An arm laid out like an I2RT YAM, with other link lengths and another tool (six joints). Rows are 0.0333 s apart.
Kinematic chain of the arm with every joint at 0, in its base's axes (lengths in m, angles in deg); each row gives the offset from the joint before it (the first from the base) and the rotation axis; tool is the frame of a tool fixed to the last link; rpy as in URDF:
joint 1: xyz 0 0 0.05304 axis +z
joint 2: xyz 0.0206 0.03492 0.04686 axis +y
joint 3: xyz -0.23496 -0.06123 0 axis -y
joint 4: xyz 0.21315 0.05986 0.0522 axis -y
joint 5: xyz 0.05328 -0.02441 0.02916 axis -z
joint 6: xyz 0.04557 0 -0.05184 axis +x
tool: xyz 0.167 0.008 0.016 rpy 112.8 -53.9 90
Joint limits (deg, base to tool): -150..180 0..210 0..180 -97..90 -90..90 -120..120
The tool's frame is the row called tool.
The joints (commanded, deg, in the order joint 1, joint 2, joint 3, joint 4, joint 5, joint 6), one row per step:
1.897, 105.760, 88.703, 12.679, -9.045, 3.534
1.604, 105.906, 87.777, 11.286, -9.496, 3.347
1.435, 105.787, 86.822, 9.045, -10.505, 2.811
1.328, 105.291, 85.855, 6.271, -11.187, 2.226
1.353, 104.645, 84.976, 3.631, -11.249, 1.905
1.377, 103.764, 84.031, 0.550, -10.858, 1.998
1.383, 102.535, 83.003, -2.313, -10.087, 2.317
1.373, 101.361, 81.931, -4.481, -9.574, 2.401
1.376, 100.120, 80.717, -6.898, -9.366, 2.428
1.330, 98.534, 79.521, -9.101, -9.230, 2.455
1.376, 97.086, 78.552, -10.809, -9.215, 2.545
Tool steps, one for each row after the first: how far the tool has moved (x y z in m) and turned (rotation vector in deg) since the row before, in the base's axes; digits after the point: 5 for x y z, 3 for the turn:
-0.00111, -0.00122, -0.01544, -0.214, 2.429, 0.174
-0.00382, 0.00206, -0.01684, -0.454, 2.973, 0.906
-0.00596, 0.00145, -0.01560, -0.502, 3.124, 0.676
-0.00637, 0.00040, -0.01278, -0.355, 2.803, 0.164
-0.00786, -0.00140, -0.01297, -0.107, 3.161, -0.376
-0.00868, -0.00304, -0.00952, -0.042, 2.720, -0.826
-0.00812, -0.00218, -0.00735, -0.173, 2.077, -0.515
-0.00970, -0.00097, -0.00878, -0.122, 2.392, -0.197
-0.01009, -0.00115, -0.00478, -0.081, 1.816, -0.179
-0.00857, 0.00012, -0.00222, 0.041, 1.245, -0.010

